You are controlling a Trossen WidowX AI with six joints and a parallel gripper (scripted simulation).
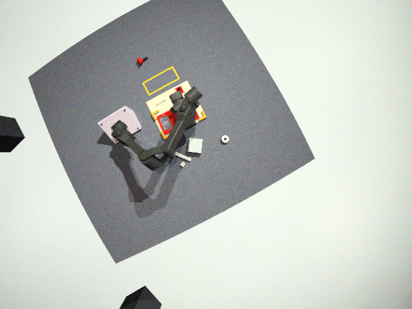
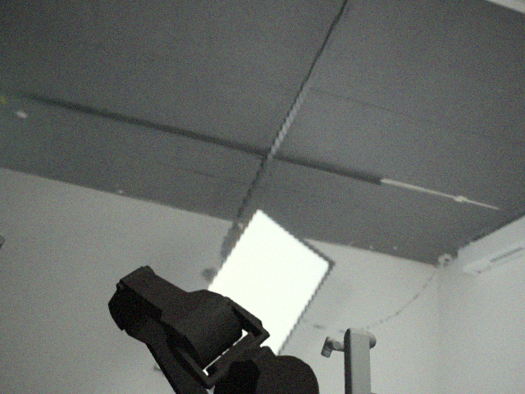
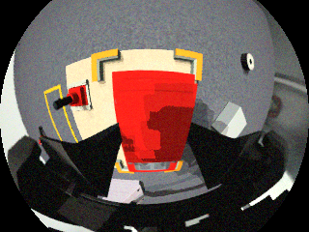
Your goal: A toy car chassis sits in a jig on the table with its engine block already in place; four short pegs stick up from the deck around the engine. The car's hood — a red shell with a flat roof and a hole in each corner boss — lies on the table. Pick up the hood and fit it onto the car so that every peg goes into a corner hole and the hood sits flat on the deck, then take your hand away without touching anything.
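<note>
The red hood lies 1 cm above my gripper tip. From my gripper tip the other things lie so: white bar (14 cm behind, 17 cm to the right, 4 cm below); white block (5 cm behind, 17 cm to the right, 3 cm below); cream jig (2 cm behind, 4 cm to the left, 4 cm below).
</note>
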